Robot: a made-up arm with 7 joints.
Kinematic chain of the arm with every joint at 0, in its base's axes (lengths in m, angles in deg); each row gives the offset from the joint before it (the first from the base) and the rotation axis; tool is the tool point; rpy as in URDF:
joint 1: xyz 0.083 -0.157 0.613 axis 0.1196 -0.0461 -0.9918
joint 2: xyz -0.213 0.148 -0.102 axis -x
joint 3: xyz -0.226 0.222 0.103 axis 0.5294 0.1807 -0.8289
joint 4: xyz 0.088 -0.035 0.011 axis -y
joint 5: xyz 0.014 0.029 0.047 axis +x
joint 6: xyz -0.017 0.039 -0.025 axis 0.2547 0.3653 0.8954
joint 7: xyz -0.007 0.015 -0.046 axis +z
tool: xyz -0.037 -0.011 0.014 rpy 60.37 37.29 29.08
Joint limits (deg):
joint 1: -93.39..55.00
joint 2: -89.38..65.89
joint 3: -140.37..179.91
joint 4: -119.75..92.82
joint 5: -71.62..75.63
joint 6: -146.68..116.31
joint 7: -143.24..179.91
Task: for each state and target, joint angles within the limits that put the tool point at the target. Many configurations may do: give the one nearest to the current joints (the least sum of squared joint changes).
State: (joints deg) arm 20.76 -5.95 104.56 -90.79 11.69 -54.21 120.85
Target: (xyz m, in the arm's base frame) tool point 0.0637 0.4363 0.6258
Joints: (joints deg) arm 53.09 -13.23 149.73 -90.43 -14.87 -61.52 117.25
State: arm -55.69 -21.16 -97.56 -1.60 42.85 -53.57 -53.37
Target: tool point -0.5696 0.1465 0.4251
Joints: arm -17.88 20.65 -93.23 -10.46 50.02 -58.36 -59.22
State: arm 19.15 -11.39 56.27 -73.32 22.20 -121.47 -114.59
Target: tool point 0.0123 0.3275 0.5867
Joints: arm 39.67 -3.04 58.43 -88.66 16.53 -116.79 -108.92
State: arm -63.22 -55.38 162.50 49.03 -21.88 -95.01 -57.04
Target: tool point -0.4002 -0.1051 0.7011
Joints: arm -17.79 -82.65 154.38 23.39 -24.03 -70.36 -39.38
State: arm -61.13 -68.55 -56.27 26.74 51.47 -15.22 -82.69
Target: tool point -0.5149 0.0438 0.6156
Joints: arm -27.90 -10.54 -51.06 34.29 4.33 -8.53 -70.63
